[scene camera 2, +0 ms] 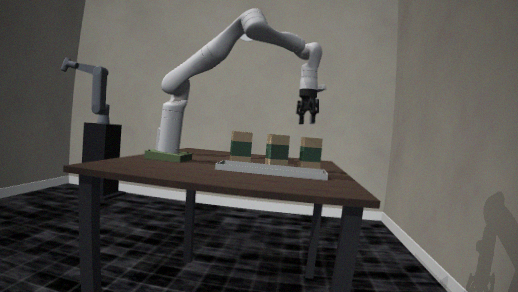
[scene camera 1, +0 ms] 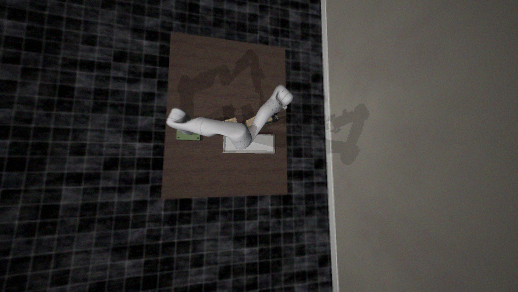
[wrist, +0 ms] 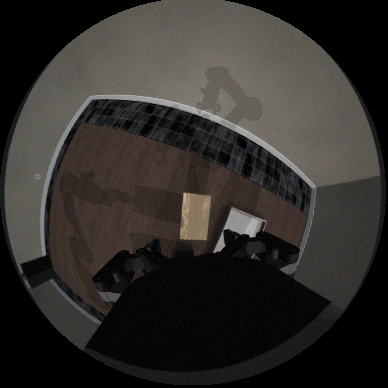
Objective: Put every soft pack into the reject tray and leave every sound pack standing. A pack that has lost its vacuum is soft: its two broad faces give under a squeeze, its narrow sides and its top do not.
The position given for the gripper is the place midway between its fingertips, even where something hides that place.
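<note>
The gripper (wrist: 191,241) shares the scene with a reject tray (scene camera 2: 298,172), and the wrist view shows the tray as well (wrist: 236,220).
</note>
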